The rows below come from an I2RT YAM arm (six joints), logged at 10 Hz.
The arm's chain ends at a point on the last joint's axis. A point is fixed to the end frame.
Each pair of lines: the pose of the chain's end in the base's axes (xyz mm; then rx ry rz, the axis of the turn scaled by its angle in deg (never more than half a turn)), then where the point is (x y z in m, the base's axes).
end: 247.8 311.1 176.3 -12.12 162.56 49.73
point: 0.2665 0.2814 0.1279
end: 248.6 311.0 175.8 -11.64 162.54 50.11
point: 0.2670 0.2814 0.1272
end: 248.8 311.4 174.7 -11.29 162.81 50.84
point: 0.2667 0.2822 0.1257
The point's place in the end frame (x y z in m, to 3 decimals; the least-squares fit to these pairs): -0.006 -0.054 0.025
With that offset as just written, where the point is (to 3 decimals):
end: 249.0 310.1 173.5 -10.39 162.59 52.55
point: 0.266 0.282 0.124
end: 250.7 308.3 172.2 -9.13 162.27 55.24
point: 0.267 0.281 0.121
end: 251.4 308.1 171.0 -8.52 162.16 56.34
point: 0.267 0.282 0.120
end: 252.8 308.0 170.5 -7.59 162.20 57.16
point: 0.268 0.282 0.119
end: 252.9 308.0 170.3 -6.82 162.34 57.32
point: 0.268 0.282 0.119
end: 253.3 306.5 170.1 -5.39 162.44 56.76
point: 0.268 0.280 0.118
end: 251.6 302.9 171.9 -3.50 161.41 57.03
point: 0.266 0.276 0.120
